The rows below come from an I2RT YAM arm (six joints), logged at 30 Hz.
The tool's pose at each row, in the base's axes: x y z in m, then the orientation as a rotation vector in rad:
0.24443, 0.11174, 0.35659, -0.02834, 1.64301, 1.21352
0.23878, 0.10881, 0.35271, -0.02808, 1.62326, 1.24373
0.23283, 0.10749, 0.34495, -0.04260, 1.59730, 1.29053
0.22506, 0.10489, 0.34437, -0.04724, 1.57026, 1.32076
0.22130, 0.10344, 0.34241, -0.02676, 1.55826, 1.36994
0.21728, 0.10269, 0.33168, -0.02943, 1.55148, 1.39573
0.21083, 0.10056, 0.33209, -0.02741, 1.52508, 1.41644
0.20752, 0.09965, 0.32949, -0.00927, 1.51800, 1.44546
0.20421, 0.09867, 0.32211, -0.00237, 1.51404, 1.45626
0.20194, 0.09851, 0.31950, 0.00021, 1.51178, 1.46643
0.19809, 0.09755, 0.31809, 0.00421, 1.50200, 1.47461
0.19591, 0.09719, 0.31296, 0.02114, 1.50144, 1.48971
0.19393, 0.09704, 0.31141, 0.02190, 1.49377, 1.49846
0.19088, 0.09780, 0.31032, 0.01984, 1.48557, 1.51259
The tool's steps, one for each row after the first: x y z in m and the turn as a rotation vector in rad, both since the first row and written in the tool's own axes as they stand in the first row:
0.00389, -0.00099, -0.00628, -0.02555, -0.00794, 0.01392
0.01157, -0.00369, -0.01186, -0.06962, -0.00956, 0.02866
0.01419, -0.00111, -0.01921, -0.10038, -0.02038, 0.03840
0.01658, -0.00110, -0.02300, -0.12438, -0.02427, 0.07878
0.02584, -0.00660, -0.02699, -0.14290, -0.02070, 0.09234
0.02738, -0.00384, -0.03301, -0.16509, -0.03579, 0.10044
0.03031, -0.00425, -0.03614, -0.17644, -0.03992, 0.12799
0.03669, -0.00796, -0.03960, -0.18117, -0.04247, 0.13803
0.03954, -0.00858, -0.04147, -0.18666, -0.04204, 0.14563
0.04182, -0.00791, -0.04494, -0.19374, -0.04865, 0.15096
0.04636, -0.01040, -0.04703, -0.19499, -0.05121, 0.17038
0.04831, -0.01045, -0.04862, -0.20285, -0.05457, 0.17478
0.05088, -0.00916, -0.05030, -0.21511, -0.05535, 0.18102

